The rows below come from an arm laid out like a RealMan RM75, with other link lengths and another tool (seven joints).
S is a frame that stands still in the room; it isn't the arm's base.
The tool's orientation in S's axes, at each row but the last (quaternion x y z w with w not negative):
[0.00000, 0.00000, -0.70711, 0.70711]
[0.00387, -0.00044, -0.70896, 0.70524]
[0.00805, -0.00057, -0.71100, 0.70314]
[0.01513, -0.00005, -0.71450, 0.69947]
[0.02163, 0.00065, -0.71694, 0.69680]
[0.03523, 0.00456, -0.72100, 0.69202]
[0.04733, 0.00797, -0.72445, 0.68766]
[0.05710, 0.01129, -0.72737, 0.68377]
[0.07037, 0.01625, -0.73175, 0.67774]
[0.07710, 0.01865, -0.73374, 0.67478]
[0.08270, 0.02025, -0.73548, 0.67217]
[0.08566, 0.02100, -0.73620, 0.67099]
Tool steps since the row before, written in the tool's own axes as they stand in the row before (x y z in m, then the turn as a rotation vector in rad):
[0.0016, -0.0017, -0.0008, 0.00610, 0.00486, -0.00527]
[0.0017, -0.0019, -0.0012, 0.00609, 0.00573, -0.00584]
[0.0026, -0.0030, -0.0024, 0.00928, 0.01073, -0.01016]
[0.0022, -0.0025, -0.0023, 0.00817, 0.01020, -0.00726]
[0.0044, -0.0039, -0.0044, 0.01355, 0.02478, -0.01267]
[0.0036, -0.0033, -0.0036, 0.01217, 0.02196, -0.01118]
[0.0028, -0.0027, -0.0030, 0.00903, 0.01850, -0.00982]
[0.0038, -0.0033, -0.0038, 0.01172, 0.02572, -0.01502]
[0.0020, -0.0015, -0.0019, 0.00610, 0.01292, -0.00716]
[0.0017, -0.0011, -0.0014, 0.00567, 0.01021, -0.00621]
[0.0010, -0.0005, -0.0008, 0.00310, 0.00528, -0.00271]
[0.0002, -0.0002, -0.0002, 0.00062, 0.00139, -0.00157]
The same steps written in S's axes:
[-0.0017, -0.0016, -0.0008, 0.00486, -0.00610, -0.00527]
[-0.0019, -0.0017, -0.0012, 0.00573, -0.00609, -0.00583]
[-0.0030, -0.0025, -0.0025, 0.01075, -0.00929, -0.01013]
[-0.0025, -0.0021, -0.0024, 0.01018, -0.00823, -0.00722]
[-0.0039, -0.0041, -0.0047, 0.02476, -0.01386, -0.01237]
[-0.0033, -0.0033, -0.0039, 0.02193, -0.01245, -0.01092]
[-0.0027, -0.0024, -0.0034, 0.01856, -0.00924, -0.00950]
[-0.0033, -0.0032, -0.0044, 0.02595, -0.01189, -0.01449]
[-0.0015, -0.0016, -0.0022, 0.01299, -0.00623, -0.00692]
[-0.0011, -0.0014, -0.0017, 0.01025, -0.00569, -0.00613]
[-0.0005, -0.0008, -0.0010, 0.00524, -0.00318, -0.00270]
[-0.0002, -0.0001, -0.0002, 0.00148, -0.00052, -0.00152]

